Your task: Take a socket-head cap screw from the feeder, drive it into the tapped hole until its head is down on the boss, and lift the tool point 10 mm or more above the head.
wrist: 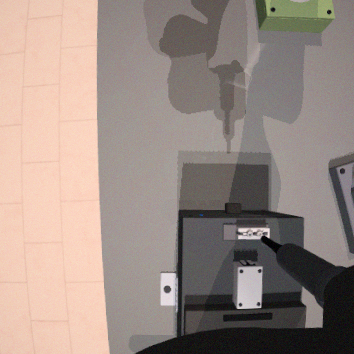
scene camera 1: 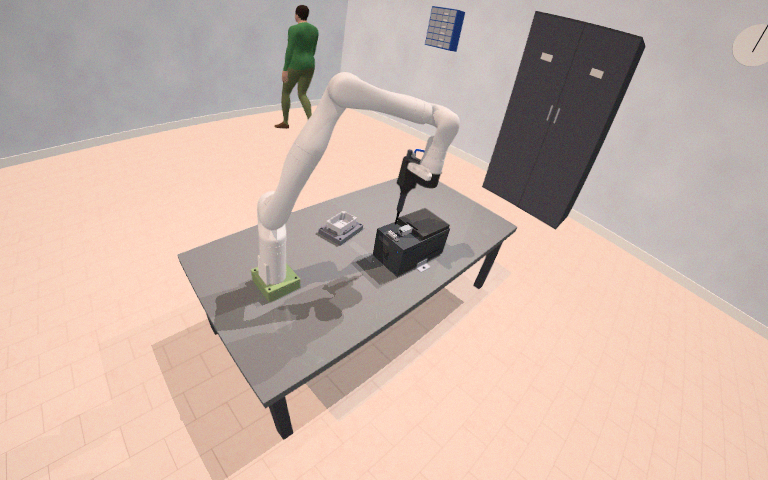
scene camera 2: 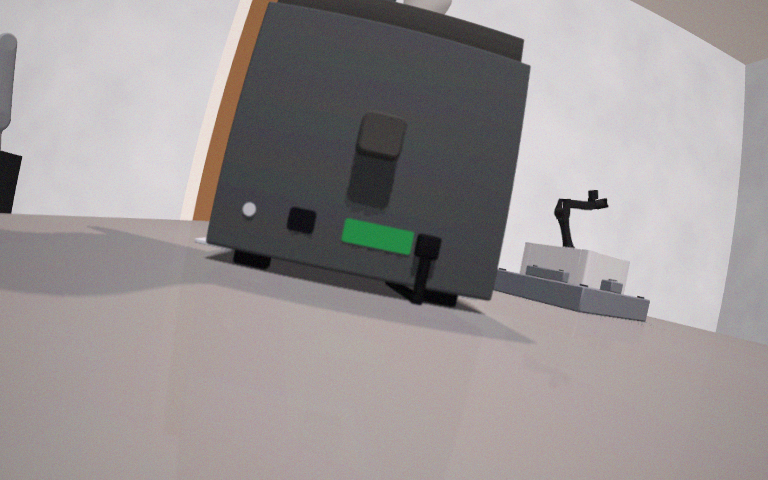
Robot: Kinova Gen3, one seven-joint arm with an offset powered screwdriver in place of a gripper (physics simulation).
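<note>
The black screw feeder (scene camera 1: 421,253) (scene camera 2: 305,141) (wrist: 205,255) stands on the table. A small light pick-up block (scene camera 1: 391,233) (wrist: 242,236) on its top shows small round shapes, too small to tell apart. My screwdriver tip (scene camera 1: 397,220) (wrist: 263,239) points down over the feeder top, close to the block's end in the wrist view and a little above the feeder in scene camera 1; no screw shows on it. The pale open housing (scene camera 1: 341,221) (scene camera 2: 552,259) sits on a grey fixture (scene camera 1: 339,240) (scene camera 2: 611,304) (wrist: 345,220). Its tapped holes are too small to make out.
A light box (scene camera 1: 404,229) (wrist: 248,287) sits on the feeder top beside the pick-up block. A small white plate (scene camera 1: 423,267) (wrist: 167,296) lies beside the feeder. The arm's green base (scene camera 1: 270,288) (wrist: 295,22) stands on the table (scene camera 1: 226,254). A person (scene camera 1: 301,50) stands behind.
</note>
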